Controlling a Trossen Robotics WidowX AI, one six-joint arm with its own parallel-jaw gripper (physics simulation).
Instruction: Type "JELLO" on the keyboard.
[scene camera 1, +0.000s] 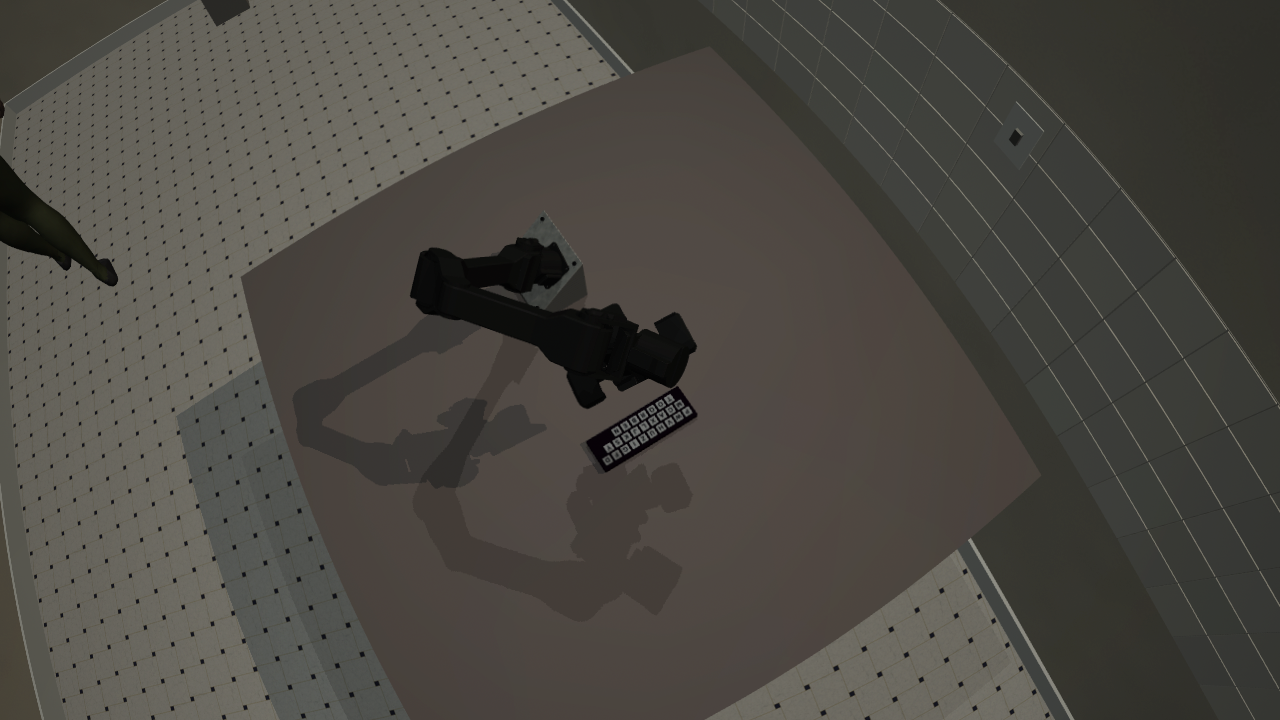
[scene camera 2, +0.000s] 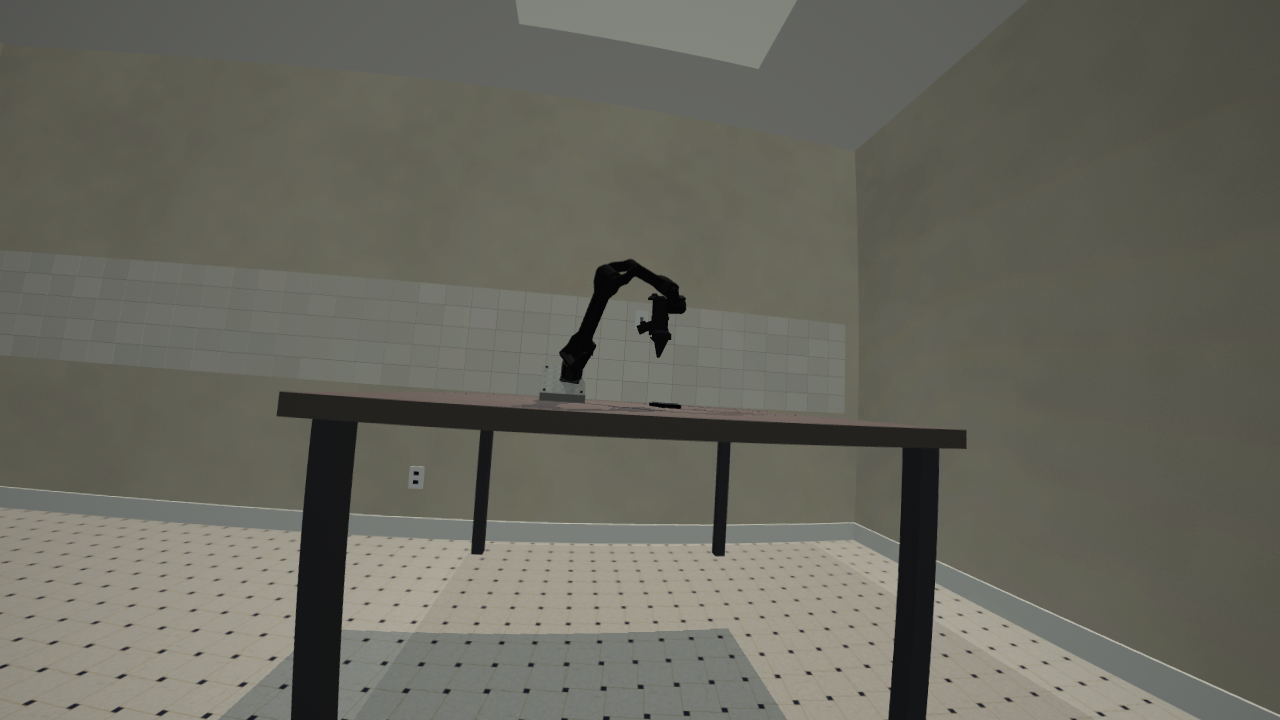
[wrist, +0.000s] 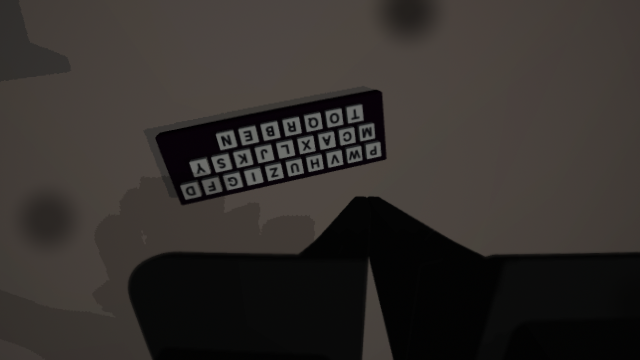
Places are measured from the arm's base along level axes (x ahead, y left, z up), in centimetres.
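Where they show: gripper, fingertip midpoint: (scene camera 2: 658, 357) (wrist: 365, 209); arm's base, link origin: (scene camera 1: 551, 265) (scene camera 2: 570, 376).
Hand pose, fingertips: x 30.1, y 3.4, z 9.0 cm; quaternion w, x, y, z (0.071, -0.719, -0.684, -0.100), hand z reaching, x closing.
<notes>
Each offset is from my fingertips to the top centre of the thing.
The keyboard {dx +2.7, dy -2.1, dz -15.7 cm} (scene camera 1: 640, 429) (scene camera 2: 665, 405) (wrist: 272, 147) is a small black slab with three rows of light keys, lying flat on the table. In the wrist view its letters are upside down and all rows show. The J key {dx +2.9, dy -3.4, dz -15.7 cm} (wrist: 264, 153) and the L key {dx +2.7, dy -1.6, dz -15.7 cm} (wrist: 285, 149) are neighbours in the middle row. The E key {dx +1.1, dy -4.5, dz -15.7 cm} (wrist: 248, 135) and the O key {dx +0.5, dy +2.7, dz -15.7 cm} (wrist: 334, 118) are in the upper row. My gripper (scene camera 2: 659, 355) (wrist: 365, 209) is shut and empty, pointing down well above the table. In the wrist view its tips show just below the keyboard's P end. In scene camera 1 the fingertips are hidden.
The arm's base plate (scene camera 1: 546, 231) (scene camera 2: 562, 395) stands on the brown table (scene camera 1: 805, 358) (scene camera 2: 626, 429). Arm shadows fall on the table beside the keyboard. A person's legs (scene camera 1: 44, 219) show on the floor at the left of scene camera 1. A tiled wall stands beyond the table.
</notes>
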